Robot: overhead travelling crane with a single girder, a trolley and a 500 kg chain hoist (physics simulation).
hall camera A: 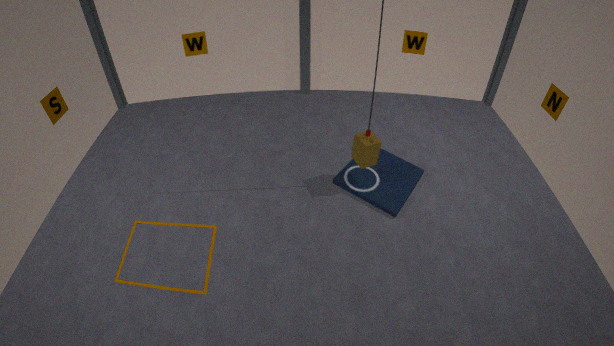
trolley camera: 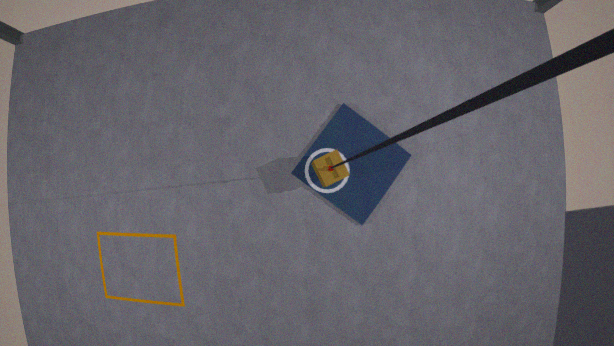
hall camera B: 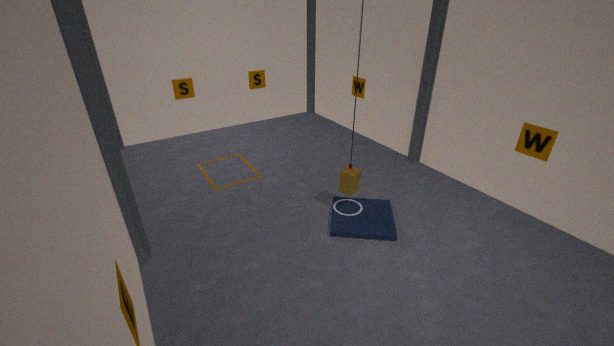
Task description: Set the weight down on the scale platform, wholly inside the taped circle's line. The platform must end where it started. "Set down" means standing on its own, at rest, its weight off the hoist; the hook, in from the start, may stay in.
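The yellow block-shaped weight (hall camera A: 366,151) (hall camera B: 349,182) (trolley camera: 327,179) hangs upright from the small red hook (hall camera A: 368,133) (hall camera B: 350,166) (trolley camera: 330,168), which is in its top. The dark blue scale platform (hall camera A: 397,180) (hall camera B: 375,222) (trolley camera: 370,182) lies below it on the floor. In the hall camera B view there is a gap between the weight's underside and the platform. The white taped circle (hall camera A: 362,190) (hall camera B: 348,215) (trolley camera: 327,191) is near one corner of the platform. In the trolley view the weight covers much of the circle's inside, and its upper and right corners overlap the line.
An orange-yellow outlined rectangle (hall camera A: 176,224) (hall camera B: 238,182) (trolley camera: 137,234) is marked on the floor, well left of the platform. The weight's shadow (hall camera A: 321,186) (trolley camera: 277,175) falls on the floor beside the platform's left corner. Walls with lettered signs and grey columns bound the hall.
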